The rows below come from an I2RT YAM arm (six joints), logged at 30 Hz.
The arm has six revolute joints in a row. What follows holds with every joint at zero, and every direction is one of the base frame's. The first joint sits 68 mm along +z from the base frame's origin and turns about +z. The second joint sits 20 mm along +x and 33.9 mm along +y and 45.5 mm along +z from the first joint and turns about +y. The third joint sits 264 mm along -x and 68.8 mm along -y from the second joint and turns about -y. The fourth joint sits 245 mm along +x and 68.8 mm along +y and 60 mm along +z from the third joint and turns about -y. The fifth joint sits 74 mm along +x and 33.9 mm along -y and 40.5 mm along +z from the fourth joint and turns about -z. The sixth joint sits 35.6 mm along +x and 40.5 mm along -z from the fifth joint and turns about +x. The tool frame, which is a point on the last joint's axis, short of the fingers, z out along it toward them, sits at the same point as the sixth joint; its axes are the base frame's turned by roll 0, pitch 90 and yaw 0 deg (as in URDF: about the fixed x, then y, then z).
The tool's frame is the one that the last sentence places.
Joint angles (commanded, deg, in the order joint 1, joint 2, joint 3, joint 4, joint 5, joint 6), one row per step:
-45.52, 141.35, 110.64, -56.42, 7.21, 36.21
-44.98, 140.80, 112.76, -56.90, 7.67, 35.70
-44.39, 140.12, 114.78, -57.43, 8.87, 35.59
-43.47, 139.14, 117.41, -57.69, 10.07, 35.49
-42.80, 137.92, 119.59, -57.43, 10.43, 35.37
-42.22, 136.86, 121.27, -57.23, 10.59, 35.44
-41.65, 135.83, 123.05, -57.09, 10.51, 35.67
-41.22, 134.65, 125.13, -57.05, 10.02, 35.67
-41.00, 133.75, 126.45, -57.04, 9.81, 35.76
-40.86, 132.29, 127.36, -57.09, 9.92, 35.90
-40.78, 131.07, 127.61, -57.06, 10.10, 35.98
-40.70, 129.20, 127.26, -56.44, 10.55, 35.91
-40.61, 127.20, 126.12, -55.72, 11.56, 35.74
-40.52, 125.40, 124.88, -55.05, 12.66, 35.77
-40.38, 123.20, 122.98, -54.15, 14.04, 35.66
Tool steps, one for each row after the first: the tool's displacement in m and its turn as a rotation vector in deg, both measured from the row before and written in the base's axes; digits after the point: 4 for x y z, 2 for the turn. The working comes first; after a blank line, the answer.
Tool pose at each row, in the base's axes (x y z in m, rotation vector in deg; the steps are taken from these numbers as rounded here):
0.3282, -0.3406, 0.0957, 116.25, 133.94, -11.50
0.3352, -0.3417, 0.1093, 113.78, 133.17, -12.33
0.3416, -0.3421, 0.1238, 111.77, 131.93, -14.21
0.3510, -0.3413, 0.1440, 108.79, 129.89, -15.98
0.3582, -0.3405, 0.1647, 105.94, 127.43, -16.43
0.3636, -0.3388, 0.1818, 103.79, 125.32, -16.51
0.3686, -0.3365, 0.1994, 101.80, 123.07, -16.15
0.3723, -0.3344, 0.2199, 99.47, 120.73, -15.27
0.3737, -0.3329, 0.2343, 98.08, 118.98, -14.82
0.3727, -0.3305, 0.2512, 96.84, 116.98, -14.80
0.3710, -0.3282, 0.2627, 96.06, 115.66, -14.93
0.3679, -0.3251, 0.2769, 94.86, 113.84, -15.42
0.3638, -0.3213, 0.2881, 94.01, 112.42, -16.67
0.3598, -0.3178, 0.2968, 93.58, 111.07, -17.95
0.3547, -0.3130, 0.3052, 93.06, 109.79, -19.60

0.0070, -0.0011, 0.0136, -1.85, -1.14, 1.01
0.0064, -0.0004, 0.0145, -2.37, -0.69, 0.57
0.0094, 0.0008, 0.0202, -3.18, -1.57, 0.83
0.0072, 0.0008, 0.0207, -2.76, -2.39, 0.71
0.0054, 0.0017, 0.0171, -2.10, -2.08, 0.47
0.0050, 0.0023, 0.0176, -1.89, -2.33, 0.38
0.0037, 0.0021, 0.0205, -1.84, -2.77, 0.62
0.0014, 0.0015, 0.0144, -1.30, -1.85, 0.22
-0.0010, 0.0024, 0.0169, -1.56, -1.74, -0.03
-0.0017, 0.0023, 0.0115, -1.08, -1.06, -0.07
-0.0031, 0.0031, 0.0142, -1.71, -1.34, -0.09
-0.0041, 0.0038, 0.0112, -1.72, -0.56, -0.31
-0.0040, 0.0035, 0.0087, -1.48, -0.35, -0.55
-0.0051, 0.0048, 0.0084, -1.67, -0.12, -0.56

